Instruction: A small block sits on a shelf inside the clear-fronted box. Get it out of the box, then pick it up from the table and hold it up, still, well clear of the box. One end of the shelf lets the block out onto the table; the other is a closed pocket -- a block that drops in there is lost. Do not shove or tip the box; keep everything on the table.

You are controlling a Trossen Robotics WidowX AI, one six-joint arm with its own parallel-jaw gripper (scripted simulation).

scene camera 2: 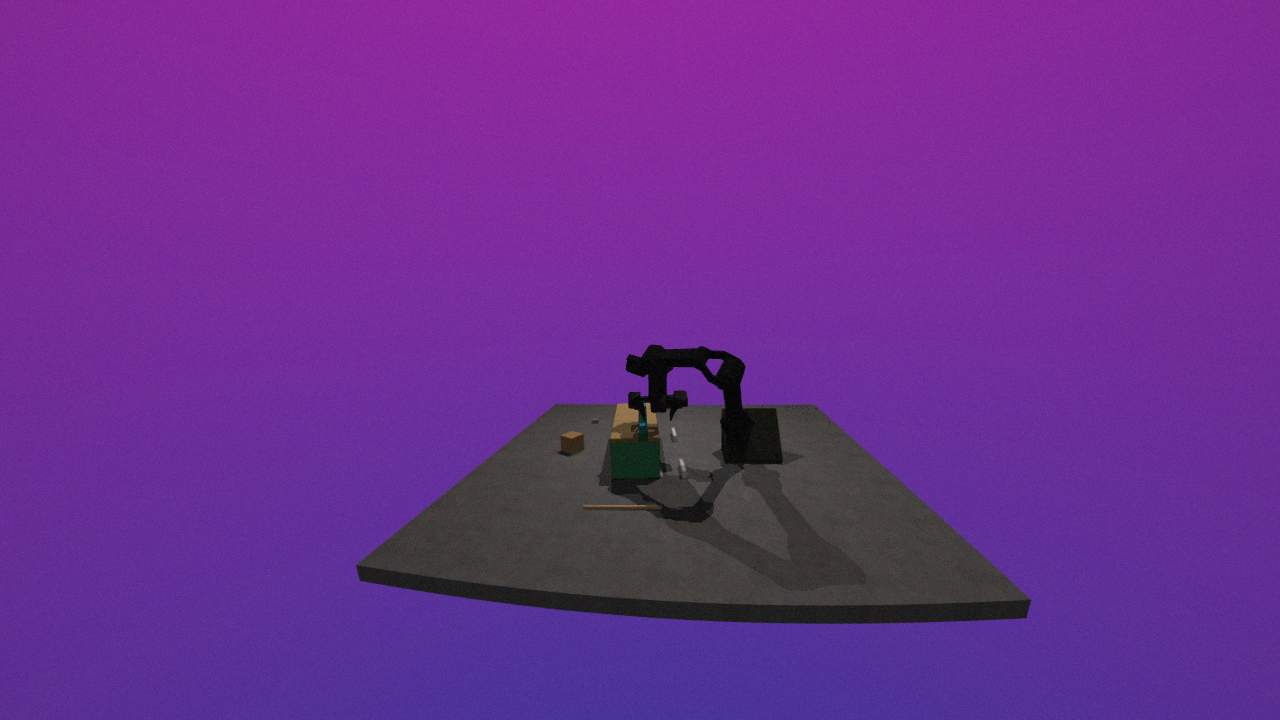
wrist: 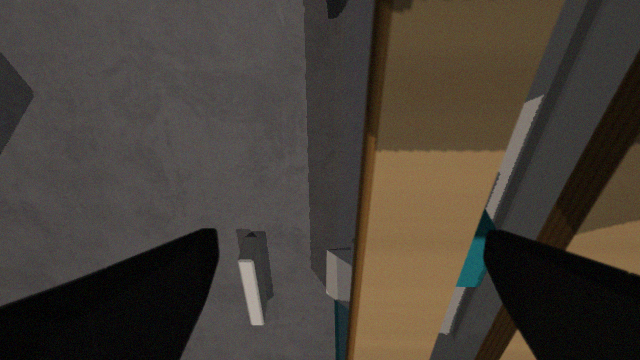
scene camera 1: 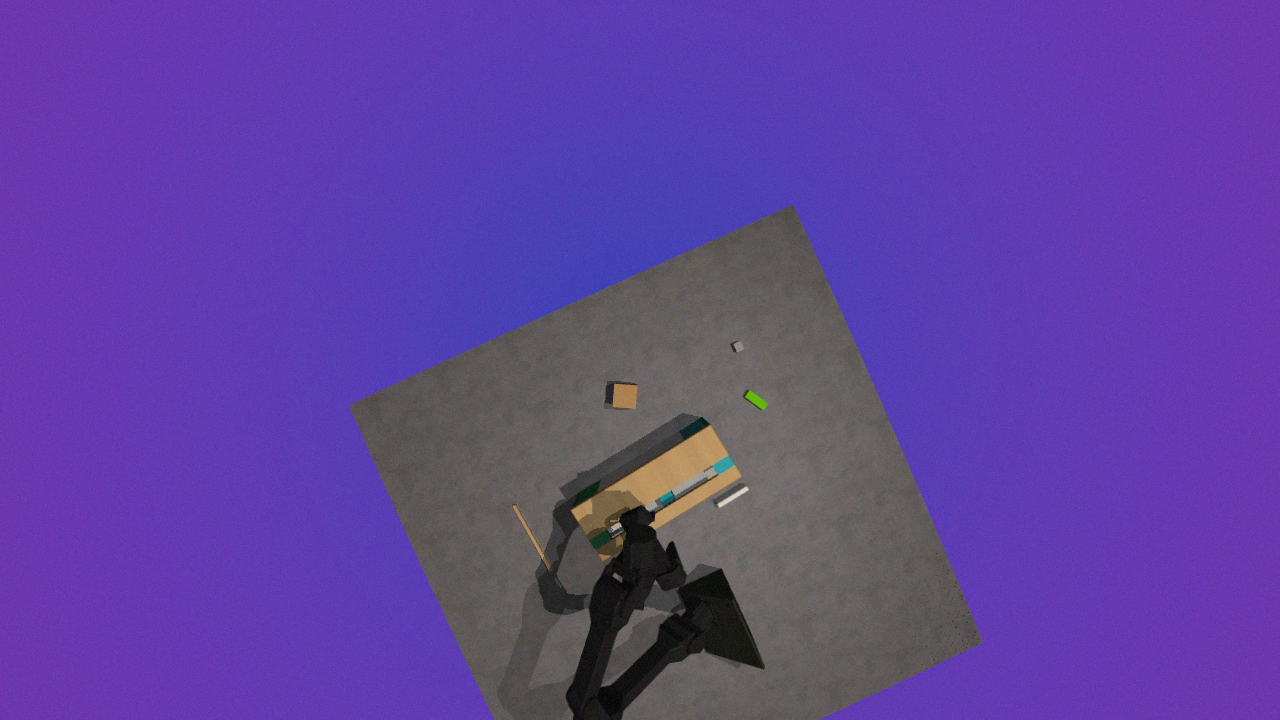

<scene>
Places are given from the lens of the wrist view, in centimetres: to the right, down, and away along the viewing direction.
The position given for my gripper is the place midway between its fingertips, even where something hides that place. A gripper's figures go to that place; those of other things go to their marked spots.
my gripper (wrist: 350, 243): 1, 2, 11
teal block (wrist: 473, 271): 7, 4, 16
</scene>
